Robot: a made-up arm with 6 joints.
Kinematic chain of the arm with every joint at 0, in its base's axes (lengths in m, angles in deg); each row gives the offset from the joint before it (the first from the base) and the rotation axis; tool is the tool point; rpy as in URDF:
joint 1: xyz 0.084 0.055 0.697 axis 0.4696 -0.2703 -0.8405
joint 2: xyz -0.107 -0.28 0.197 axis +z
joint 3: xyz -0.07 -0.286 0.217 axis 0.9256 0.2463 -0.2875
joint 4: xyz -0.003 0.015 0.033 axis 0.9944 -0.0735 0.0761
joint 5: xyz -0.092 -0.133 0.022 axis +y
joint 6: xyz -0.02 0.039 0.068 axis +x
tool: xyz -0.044 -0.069 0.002 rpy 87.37 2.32 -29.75
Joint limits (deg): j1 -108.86..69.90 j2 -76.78..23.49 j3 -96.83..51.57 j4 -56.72..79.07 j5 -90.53..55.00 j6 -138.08..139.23
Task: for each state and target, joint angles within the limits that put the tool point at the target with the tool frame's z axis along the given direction. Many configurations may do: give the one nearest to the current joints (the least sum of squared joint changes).
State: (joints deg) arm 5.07 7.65 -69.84 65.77 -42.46 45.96
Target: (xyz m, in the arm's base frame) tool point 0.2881 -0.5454 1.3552 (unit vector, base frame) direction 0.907 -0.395 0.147
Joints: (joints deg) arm -23.36 22.47 -93.07 42.53 -27.88 32.40
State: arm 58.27 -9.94 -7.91 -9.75 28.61 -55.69
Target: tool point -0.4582 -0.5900 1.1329 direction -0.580 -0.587 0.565
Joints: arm 24.94 13.43 -14.87 -11.40 10.95 -23.43
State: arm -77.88 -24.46 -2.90 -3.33 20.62 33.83
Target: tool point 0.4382 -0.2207 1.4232 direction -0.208 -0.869 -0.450
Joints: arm -72.85 -13.45 10.01 24.62 -3.43 51.07
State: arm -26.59 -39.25 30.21 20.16 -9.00 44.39
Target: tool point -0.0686 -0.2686 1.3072 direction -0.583 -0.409 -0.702
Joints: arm -60.35 -64.19 26.94 40.22 -4.83 16.08
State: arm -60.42 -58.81 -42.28 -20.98 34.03 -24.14
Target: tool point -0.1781 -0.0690 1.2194 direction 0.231 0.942 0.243
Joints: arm -15.53 -59.79 -70.56 -46.75 33.98 -30.40
